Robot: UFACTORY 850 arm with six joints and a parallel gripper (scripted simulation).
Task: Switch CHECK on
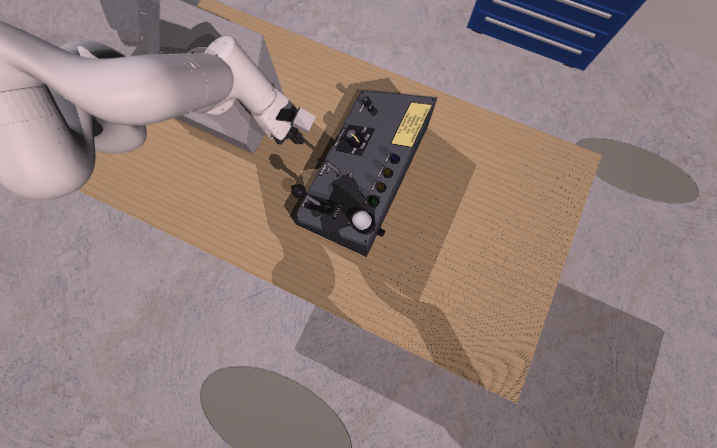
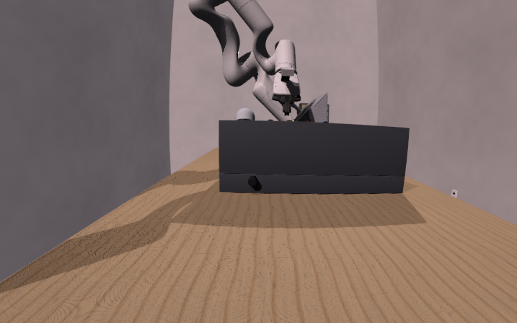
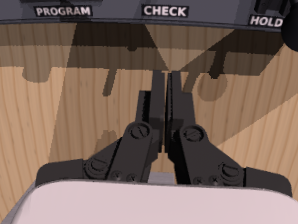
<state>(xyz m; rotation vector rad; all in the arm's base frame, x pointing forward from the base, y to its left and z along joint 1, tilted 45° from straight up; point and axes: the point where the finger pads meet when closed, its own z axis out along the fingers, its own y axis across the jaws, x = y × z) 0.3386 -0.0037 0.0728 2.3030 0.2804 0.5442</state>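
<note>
Now: the check toggle 110 mm below my hand and 110 mm ahead of it. Round my hand: black-knobbed lever (120 mm to the right, 100 mm below, 90 mm ahead); then dark console (140 mm ahead, 130 mm below, 70 mm to the left); then rotary selector (120 mm to the left, 120 mm ahead, 110 mm below).
</note>
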